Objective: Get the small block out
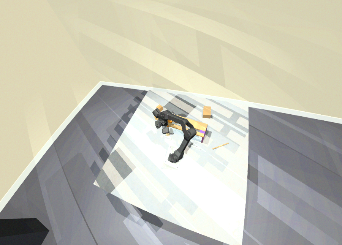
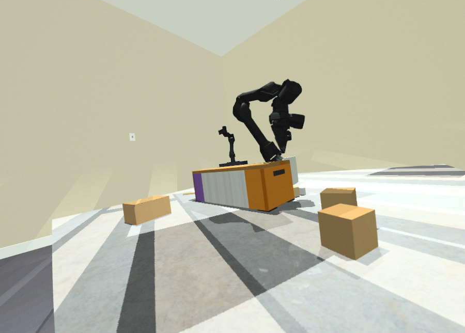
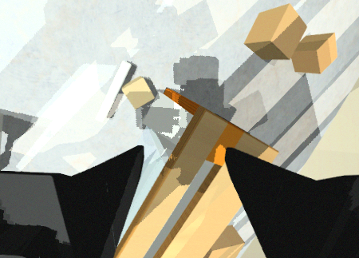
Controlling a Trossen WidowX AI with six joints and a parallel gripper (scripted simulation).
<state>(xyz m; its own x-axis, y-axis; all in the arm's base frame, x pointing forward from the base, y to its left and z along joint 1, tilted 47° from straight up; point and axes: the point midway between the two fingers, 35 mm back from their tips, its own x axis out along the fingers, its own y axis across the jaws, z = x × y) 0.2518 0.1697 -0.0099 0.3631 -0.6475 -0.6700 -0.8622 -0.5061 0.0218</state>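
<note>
The tan block lies 150 mm below my gripper tip, 20 mm behind it and 10 mm to the left of it. From my gripper tip the other things lie so: thin stick 520 mm to the right, 160 mm below, 10 mm behind; then box 160 mm to the right, 100 mm below, 30 mm ahead.
</note>
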